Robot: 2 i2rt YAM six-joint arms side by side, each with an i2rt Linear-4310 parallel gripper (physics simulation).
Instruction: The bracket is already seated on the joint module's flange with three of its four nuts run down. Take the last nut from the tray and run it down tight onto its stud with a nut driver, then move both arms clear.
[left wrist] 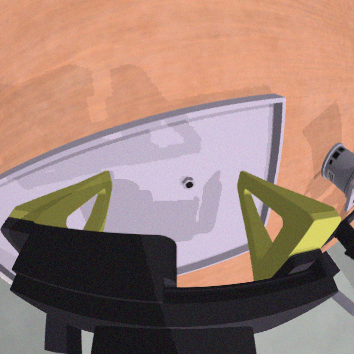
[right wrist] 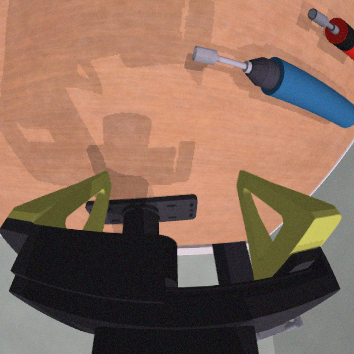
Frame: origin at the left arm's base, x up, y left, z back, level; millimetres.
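Seen in the pictures: left gripper, fingertip midpoint: [left wrist: 174, 177]; right gripper, fingertip midpoint: [right wrist: 173, 177]; right arm's base, link origin: [left wrist: 338, 226] [right wrist: 141, 208].
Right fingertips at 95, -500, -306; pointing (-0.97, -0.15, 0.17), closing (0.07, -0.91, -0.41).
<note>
A point is followed by its place in that frame, as x, y, z.
In the left wrist view a small grey nut [left wrist: 187, 183] @(9, 20, -332) with a dark hole lies on the floor of the pale tray [left wrist: 240, 130] @(4, -24, -380). My left gripper [left wrist: 174, 177] @(28, 38, -352) is open and empty above the tray, with the nut between and a little below its fingertips in the picture. In the right wrist view a nut driver with a blue handle [right wrist: 310, 92] @(41, -605, -412) and a grey socket lies on the table. My right gripper [right wrist: 173, 177] @(95, -500, -306) is open and empty above the table, apart from the driver. Part of a grey cylindrical body [left wrist: 340, 165] @(29, -194, -357), possibly the joint module, shows at the left wrist view's right edge. The bracket and its studs cannot be made out.
A second driver with a red and black handle [right wrist: 340, 32] @(25, -607, -496) lies at the top right of the right wrist view. A dark plate with small holes [right wrist: 180, 207] @(10, -588, -155) shows behind the right gripper's body. The wooden table's [right wrist: 50, 30] @(0, -355, -361) edge runs along the lower right there.
</note>
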